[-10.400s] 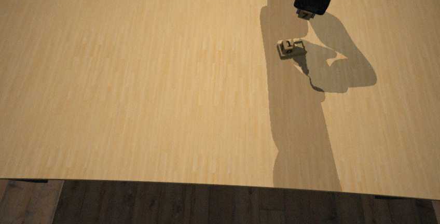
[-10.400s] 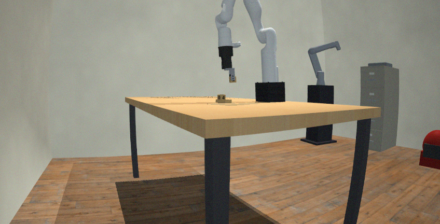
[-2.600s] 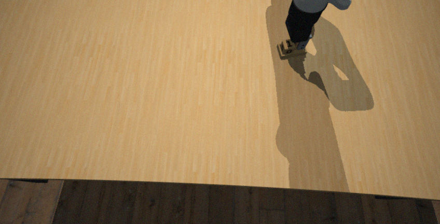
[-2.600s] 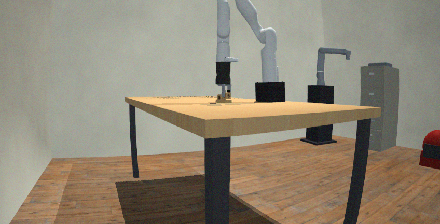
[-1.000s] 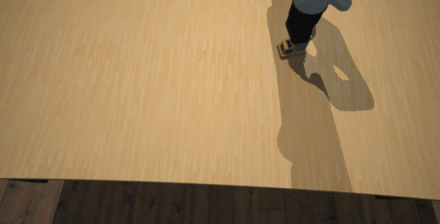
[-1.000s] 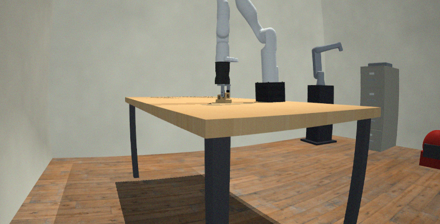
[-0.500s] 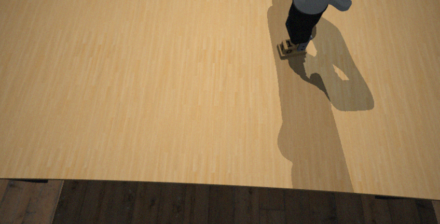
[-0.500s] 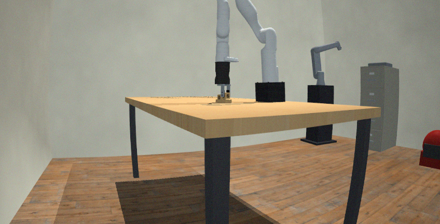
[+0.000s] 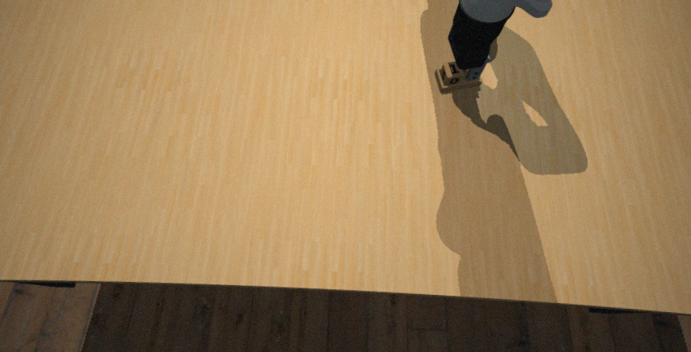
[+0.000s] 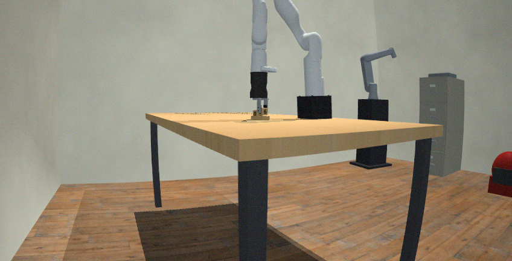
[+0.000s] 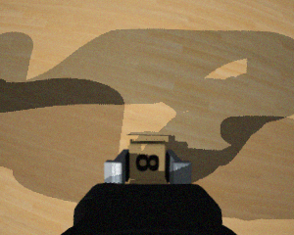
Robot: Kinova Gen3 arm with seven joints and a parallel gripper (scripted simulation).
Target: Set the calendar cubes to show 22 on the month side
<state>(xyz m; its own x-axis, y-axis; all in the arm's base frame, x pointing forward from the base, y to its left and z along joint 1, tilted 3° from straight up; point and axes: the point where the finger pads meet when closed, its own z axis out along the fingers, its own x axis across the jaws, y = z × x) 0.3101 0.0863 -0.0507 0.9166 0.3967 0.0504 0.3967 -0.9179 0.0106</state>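
Now: hand 1 cm above the wooden number cube. From my hand the other things lie so: wooden calendar tray (4 cm below, 1 cm to the right).
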